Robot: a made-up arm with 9 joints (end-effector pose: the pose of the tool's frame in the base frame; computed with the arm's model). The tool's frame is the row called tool.
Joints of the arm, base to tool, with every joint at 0 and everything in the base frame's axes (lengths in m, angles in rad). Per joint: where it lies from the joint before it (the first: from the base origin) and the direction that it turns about. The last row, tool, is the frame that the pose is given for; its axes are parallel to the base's.
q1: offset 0 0 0.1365 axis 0 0 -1
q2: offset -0.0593 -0.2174 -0.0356 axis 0 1 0
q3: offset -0.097 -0.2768 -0.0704 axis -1 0 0
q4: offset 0.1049 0.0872 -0.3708 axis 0 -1 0
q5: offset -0.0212 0.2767 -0.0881 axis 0 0 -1
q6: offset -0.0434 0.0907 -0.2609 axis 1 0 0
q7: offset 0 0.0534 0.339 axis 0 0 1
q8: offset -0.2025 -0.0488 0.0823 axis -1 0 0
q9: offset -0.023 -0.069 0.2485 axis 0 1 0
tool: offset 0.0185 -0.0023 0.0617
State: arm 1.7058 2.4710 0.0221 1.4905 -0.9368 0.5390 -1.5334 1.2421 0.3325
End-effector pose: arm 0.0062 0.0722 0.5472 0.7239 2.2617 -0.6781
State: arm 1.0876 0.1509 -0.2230 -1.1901 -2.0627 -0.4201 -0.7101 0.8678 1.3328
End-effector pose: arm -0.4946 -0.1577 0.1444 0.0519 1.2318 0.2515
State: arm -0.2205 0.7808 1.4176 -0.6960 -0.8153 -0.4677 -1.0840 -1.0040 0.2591
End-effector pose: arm -0.5000 -0.4864 0.1202 -0.9501 0.8396 0.0433
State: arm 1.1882 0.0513 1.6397 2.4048 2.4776 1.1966 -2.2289 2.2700 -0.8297
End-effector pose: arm -0.8317 -0.6265 -0.2338 0.3599 -0.0855 -0.2951
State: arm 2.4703 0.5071 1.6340 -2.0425 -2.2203 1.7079 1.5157 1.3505 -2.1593
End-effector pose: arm 0.1375 1.3758 0.0537 1.9357 0.1865 1.8100
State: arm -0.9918 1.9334 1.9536 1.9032 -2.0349 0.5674 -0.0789 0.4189 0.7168
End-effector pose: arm 0.5593 -0.5700 0.5219 0.1151 0.7842 -1.5085
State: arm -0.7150 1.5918 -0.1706 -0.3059 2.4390 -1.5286 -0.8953 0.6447 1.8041
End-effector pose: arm -0.6077 -1.0966 -0.2543 0.8578 1.2829 1.6109
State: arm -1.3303 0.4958 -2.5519 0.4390 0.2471 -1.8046 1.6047 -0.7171 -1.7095
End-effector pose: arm 1.2103 0.4755 0.6239 1.7952 0.7619 0.0943
